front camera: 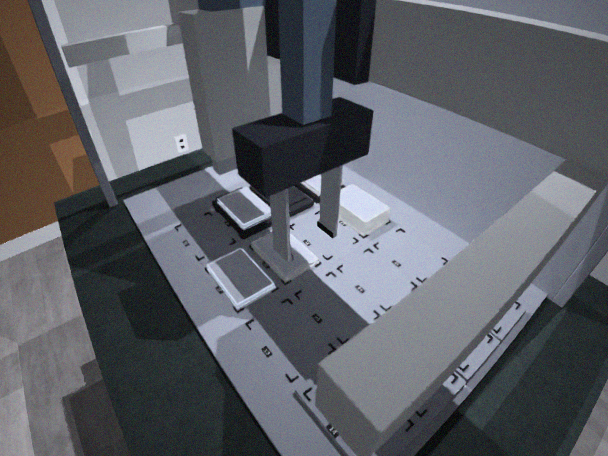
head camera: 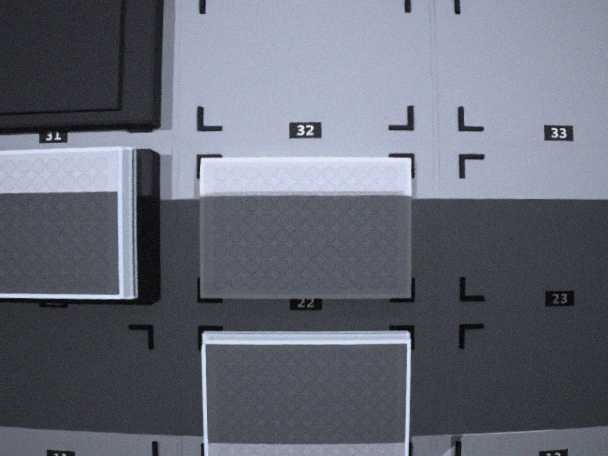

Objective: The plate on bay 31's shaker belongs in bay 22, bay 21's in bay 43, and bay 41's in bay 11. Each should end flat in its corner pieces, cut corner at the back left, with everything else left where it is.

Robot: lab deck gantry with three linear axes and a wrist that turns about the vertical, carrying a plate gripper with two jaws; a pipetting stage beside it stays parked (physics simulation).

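A clear plate lies flat inside the corner pieces of bay 22; its cut corner cannot be made out. My gripper hangs above the bay 22 area with its jaws wide apart and no plate between them. Its front jaw overlaps that plate in the front view. Bay 31's shaker is bare and dark. Bay 21's plate sits on a black base. Bay 41's plate is partly hidden behind the gripper. Bay 11 and bay 43 show their labels.
Another plate lies in bay 12, close in front of bay 22. A tall white block stands in bay 42. The parked pipetting stage hangs at the back left. A thick beige beam crosses the right side.
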